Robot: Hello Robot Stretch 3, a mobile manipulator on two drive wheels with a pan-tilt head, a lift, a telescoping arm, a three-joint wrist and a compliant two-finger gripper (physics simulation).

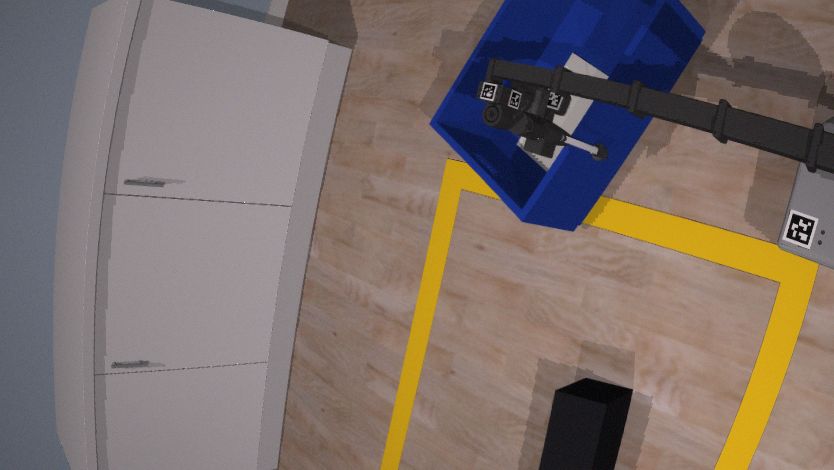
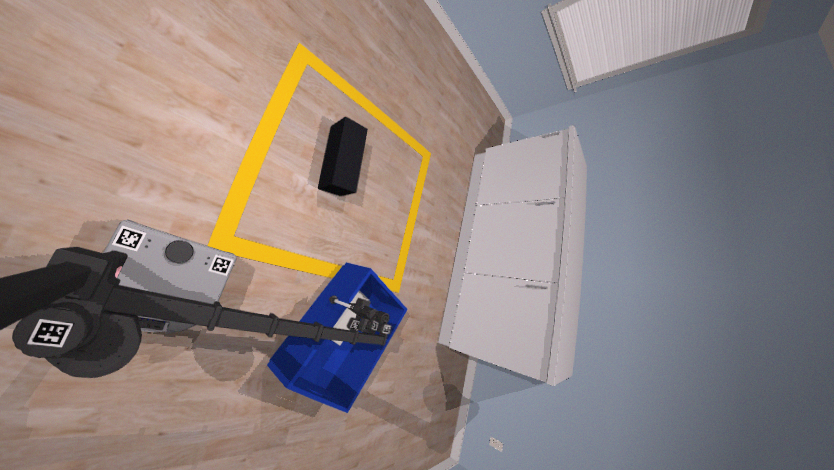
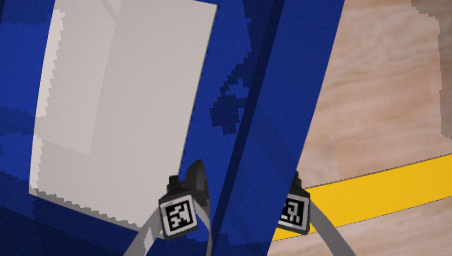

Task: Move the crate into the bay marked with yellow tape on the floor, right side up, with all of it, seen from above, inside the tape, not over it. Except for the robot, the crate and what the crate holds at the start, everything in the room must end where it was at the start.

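Frame: origin at the robot's base, x left, y back, z up, level; metres.
Where they show: gripper, fingertip midpoint: [image 1: 594, 150] [image 2: 335, 300]; robot's base, link origin: [image 2: 179, 250].
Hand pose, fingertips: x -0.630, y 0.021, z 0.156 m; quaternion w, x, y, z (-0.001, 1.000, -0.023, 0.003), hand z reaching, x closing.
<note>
Things, the pixels of their top centre, and the offset from my fingertips. "pt": a spot on its surface instead.
- pale flat-faced thing, top centre: [image 3: 103, 109] [image 1: 569, 117] [image 2: 345, 313] dx -0.145, dy +0.064, dz -0.100 m
- black box, top centre: [image 1: 564, 467] [image 2: 350, 154] dx +0.195, dy -0.701, dz +0.006 m
- white cabinet, surface spot: [image 1: 198, 280] pt dx -1.036, dy -0.704, dz +0.332 m
The blue crate [image 1: 560, 198] [image 2: 335, 364] [image 3: 285, 100] is open side up, with a pale flat-faced thing [image 1: 578, 108] [image 2: 341, 333] [image 3: 125, 100] inside. The crate stands askew to the bay. Seen from above, one end of it lies over the yellow tape [image 1: 688, 234] [image 2: 255, 151] [image 3: 380, 195] near the bay's cabinet-side corner; most of it is outside the bay. My gripper [image 1: 592, 152] [image 2: 338, 301] [image 3: 235, 177] is shut on the long wall nearest my base, one finger inside and one outside. The outer fingertip is partly hidden by the wall.
A black box [image 1: 574, 432] [image 2: 338, 160] lies on the floor inside the bay. A white cabinet [image 1: 198, 280] [image 2: 516, 233] stands along the wall beside the bay. My grey base [image 1: 817, 198] [image 2: 195, 271] is close to the bay's other near corner.
</note>
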